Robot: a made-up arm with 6 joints. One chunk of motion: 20 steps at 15 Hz.
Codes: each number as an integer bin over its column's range. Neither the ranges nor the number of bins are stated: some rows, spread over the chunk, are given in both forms.
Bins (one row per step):
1: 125 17 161 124 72 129
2: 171 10 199 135 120 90
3: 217 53 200 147 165 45
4: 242 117 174 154 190 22
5: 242 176 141 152 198 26
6: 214 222 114 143 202 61
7: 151 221 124 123 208 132
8: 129 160 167 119 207 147
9: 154 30 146 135 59 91
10: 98 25 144 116 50 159
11: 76 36 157 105 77 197
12: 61 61 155 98 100 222
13: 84 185 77 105 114 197
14: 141 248 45 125 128 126
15: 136 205 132 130 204 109
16: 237 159 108 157 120 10
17: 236 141 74 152 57 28
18: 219 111 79 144 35 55
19: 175 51 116 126 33 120
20: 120 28 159 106 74 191
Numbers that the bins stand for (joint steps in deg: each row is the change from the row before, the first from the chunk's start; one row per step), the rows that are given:
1: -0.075 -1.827 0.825 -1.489 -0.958 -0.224
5: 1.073 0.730 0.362 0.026 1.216 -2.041
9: 0.210 -1.618 0.478 -0.894 -1.182 -0.894
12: -0.702 -1.119 0.686 -2.896 -0.475 1.418
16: 1.024 0.456 -0.401 0.296 -0.129 -2.324
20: -0.124 -1.650 0.779 -2.464 -0.923 0.871
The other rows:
2: 0.376 -1.939 1.704 -0.894 -0.129 -0.912
3: 0.827 -1.248 1.727 -0.245 0.647 -1.706
4: 1.073 -0.219 1.126 0.134 1.078 -2.112
6: 0.798 1.469 -0.262 -0.461 1.285 -1.424
7: 0.180 1.453 -0.031 -1.544 1.389 -0.171
8: -0.035 0.473 0.964 -1.760 1.372 0.094
10: -0.339 -1.698 0.432 -1.922 -1.337 0.306
11: -0.555 -1.521 0.733 -2.518 -0.871 0.976
13: -0.476 0.875 -1.118 -2.518 -0.233 0.976
14: 0.082 1.887 -1.859 -1.435 0.009 -0.276
15: 0.033 1.196 0.154 -1.165 1.320 -0.576
17: 1.014 0.167 -1.188 0.026 -1.216 -2.006
18: 0.847 -0.315 -1.072 -0.407 -1.596 -1.529
19: 0.416 -1.280 -0.216 -1.381 -1.631 -0.382

